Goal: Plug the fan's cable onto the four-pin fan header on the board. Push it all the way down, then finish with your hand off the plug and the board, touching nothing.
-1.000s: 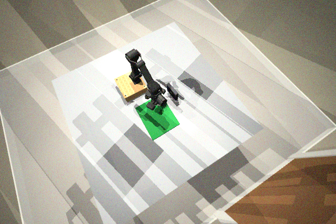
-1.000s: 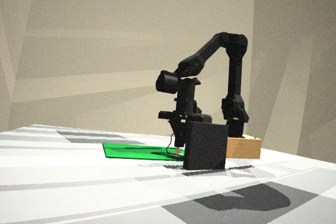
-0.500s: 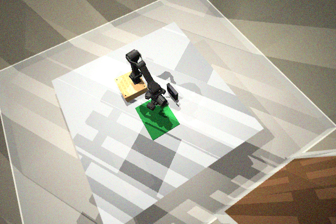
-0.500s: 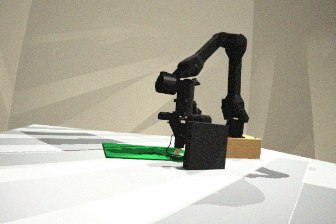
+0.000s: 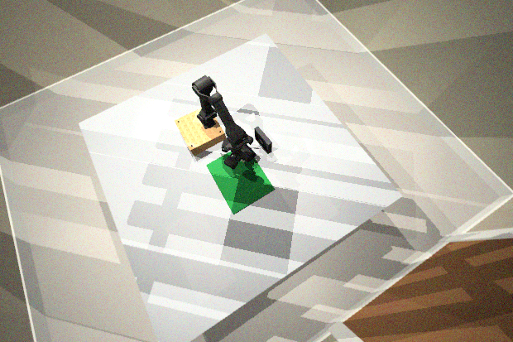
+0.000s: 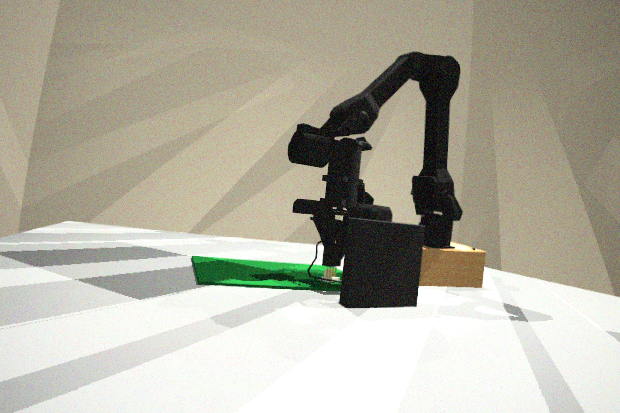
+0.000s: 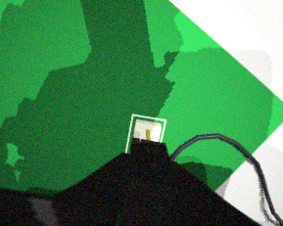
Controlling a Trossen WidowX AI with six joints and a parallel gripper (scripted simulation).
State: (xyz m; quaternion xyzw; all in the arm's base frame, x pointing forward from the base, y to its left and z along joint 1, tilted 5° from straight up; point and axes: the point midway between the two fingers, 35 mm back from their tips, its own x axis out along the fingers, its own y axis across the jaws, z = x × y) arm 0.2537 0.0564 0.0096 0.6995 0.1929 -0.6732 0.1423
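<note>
My gripper tip is 1 cm below the black fan cable plug and 1 cm short of it. Also, from my gripper tip: square fan 14 cm to the left, 2 cm above, 1 cm behind; green board 8 cm ahead, 6 cm to the right, 6 cm below; four-pin header 4 cm below.
</note>
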